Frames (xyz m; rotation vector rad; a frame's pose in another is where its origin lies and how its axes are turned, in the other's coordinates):
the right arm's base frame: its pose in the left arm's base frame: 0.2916 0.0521 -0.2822 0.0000 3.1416 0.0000
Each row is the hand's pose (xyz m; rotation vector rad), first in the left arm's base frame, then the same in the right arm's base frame.
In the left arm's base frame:
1: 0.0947 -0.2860 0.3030 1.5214 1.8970 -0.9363
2: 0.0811 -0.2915 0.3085 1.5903 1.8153 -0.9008
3: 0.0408 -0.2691 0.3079 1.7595 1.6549 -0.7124
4: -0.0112 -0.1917 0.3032 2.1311 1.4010 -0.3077
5: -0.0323 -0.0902 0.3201 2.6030 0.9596 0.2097
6: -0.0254 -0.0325 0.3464 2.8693 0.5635 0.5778
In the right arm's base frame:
1: 0.1969 -0.3381 -0.5852 0.7712 -0.5892 1.2532
2: 0.2105 -0.3436 -0.5907 0.7548 -0.6273 1.3326
3: 0.2508 -0.3212 -0.5901 0.6178 -0.7034 1.5258
4: 0.3028 -0.2438 -0.5854 0.2751 -0.6763 1.9054
5: 0.3239 -0.1423 -0.6023 -0.1931 -0.4654 2.3967
6: 0.3170 -0.0846 -0.6286 -0.5435 -0.2261 2.6990

